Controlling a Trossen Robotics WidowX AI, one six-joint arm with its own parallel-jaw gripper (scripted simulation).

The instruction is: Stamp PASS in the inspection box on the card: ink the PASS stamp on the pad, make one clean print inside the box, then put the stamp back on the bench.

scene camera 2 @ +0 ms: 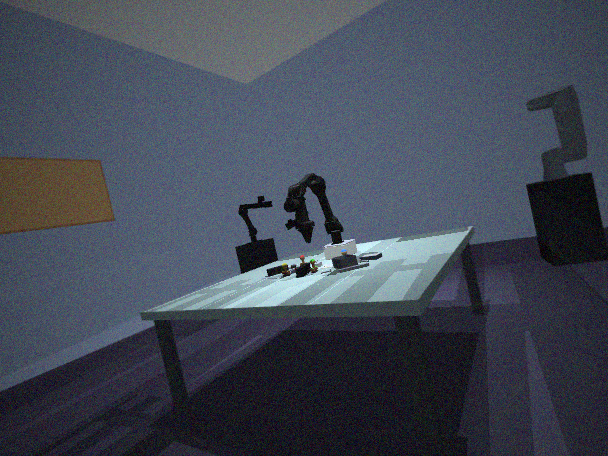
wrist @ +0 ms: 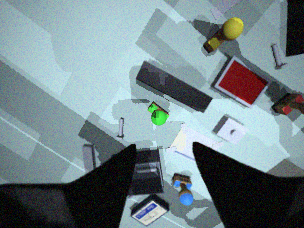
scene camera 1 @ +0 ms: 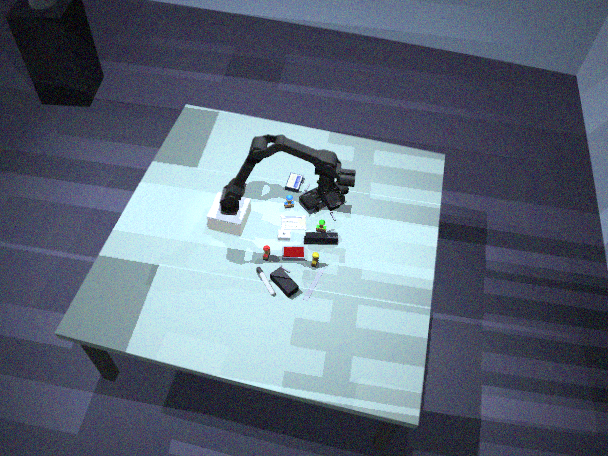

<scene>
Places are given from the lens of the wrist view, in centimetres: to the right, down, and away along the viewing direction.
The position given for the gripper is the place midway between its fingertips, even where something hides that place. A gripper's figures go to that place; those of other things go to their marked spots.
gripper (wrist: 163,147): 1, 3, 10
blue-and-white tin (wrist: 151,204): 0, 23, 29
</scene>
